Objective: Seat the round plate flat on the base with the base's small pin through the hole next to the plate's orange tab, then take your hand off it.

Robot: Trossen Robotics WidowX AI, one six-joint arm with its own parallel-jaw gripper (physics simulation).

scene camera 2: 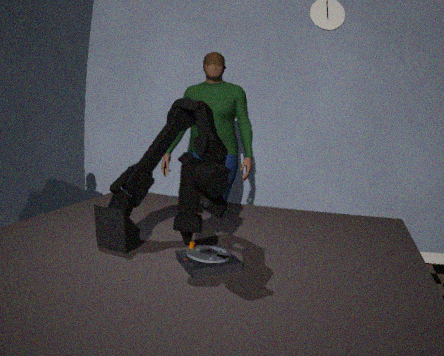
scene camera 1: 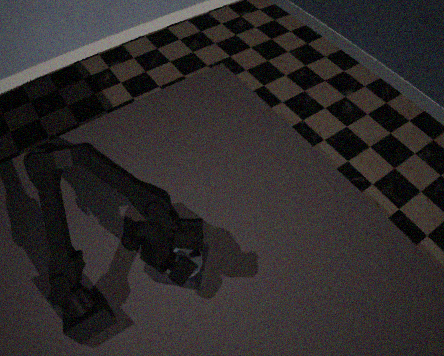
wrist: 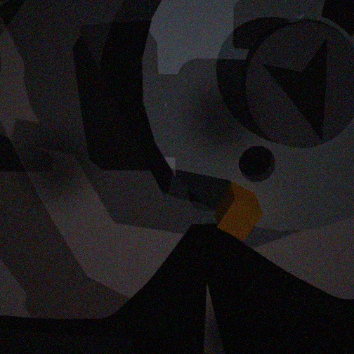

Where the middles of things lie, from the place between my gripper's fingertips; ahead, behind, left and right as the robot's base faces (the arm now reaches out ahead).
Right now my hand is 60 mm short of the round grey plate point(wrist: 192, 65) and 10 mm to the left of it. Round my hand: dark square base point(wrist: 116, 42): 60 mm ahead, 10 mm to the right, 30 mm below.
